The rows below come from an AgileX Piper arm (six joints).
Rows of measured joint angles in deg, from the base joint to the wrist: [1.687 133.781 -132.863 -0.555 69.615 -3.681]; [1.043 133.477 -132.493 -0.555 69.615 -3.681]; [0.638 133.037 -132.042 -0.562 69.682 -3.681]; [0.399 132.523 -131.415 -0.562 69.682 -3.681]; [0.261 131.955 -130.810 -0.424 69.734 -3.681]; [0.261 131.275 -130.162 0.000 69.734 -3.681]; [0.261 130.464 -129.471 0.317 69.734 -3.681]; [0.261 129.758 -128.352 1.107 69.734 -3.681]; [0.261 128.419 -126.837 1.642 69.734 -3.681]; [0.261 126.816 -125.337 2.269 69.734 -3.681]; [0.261 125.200 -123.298 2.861 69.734 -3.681]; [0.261 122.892 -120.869 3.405 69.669 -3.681]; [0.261 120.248 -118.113 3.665 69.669 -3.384]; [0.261 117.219 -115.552 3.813 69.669 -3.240]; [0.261 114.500 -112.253 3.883 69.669 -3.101]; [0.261 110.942 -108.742 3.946 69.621 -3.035]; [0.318 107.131 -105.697 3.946 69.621 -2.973]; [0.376 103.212 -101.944 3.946 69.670 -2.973]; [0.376 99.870 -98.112 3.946 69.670 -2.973]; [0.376 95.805 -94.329 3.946 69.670 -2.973]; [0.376 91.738 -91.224 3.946 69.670 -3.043]
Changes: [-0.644 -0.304 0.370 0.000 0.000 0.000]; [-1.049 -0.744 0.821 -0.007 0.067 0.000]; [-1.288 -1.258 1.448 -0.007 0.067 0.000]; [-1.426 -1.826 2.053 0.131 0.119 0.000]; [-1.426 -2.506 2.701 0.555 0.119 0.000]; [-1.426 -3.317 3.392 0.872 0.119 0.000]; [-1.426 -4.023 4.511 1.662 0.119 0.000]; [-1.426 -5.362 6.026 2.197 0.119 0.000]; [-1.426 -6.965 7.526 2.824 0.119 0.000]; [-1.426 -8.581 9.565 3.416 0.119 0.000]; [-1.426 -10.889 11.994 3.960 0.054 0.000]; [-1.426 -13.533 14.750 4.220 0.054 0.297]; [-1.426 -16.562 17.311 4.368 0.054 0.441]; [-1.426 -19.281 20.610 4.438 0.054 0.580]; [-1.426 -22.839 24.121 4.501 0.006 0.646]; [-1.369 -26.650 27.166 4.501 0.006 0.708]; [-1.311 -30.569 30.919 4.501 0.055 0.708]; [-1.311 -33.911 34.751 4.501 0.055 0.708]; [-1.311 -37.976 38.534 4.501 0.055 0.708]; [-1.311 -42.043 41.639 4.501 0.055 0.638]
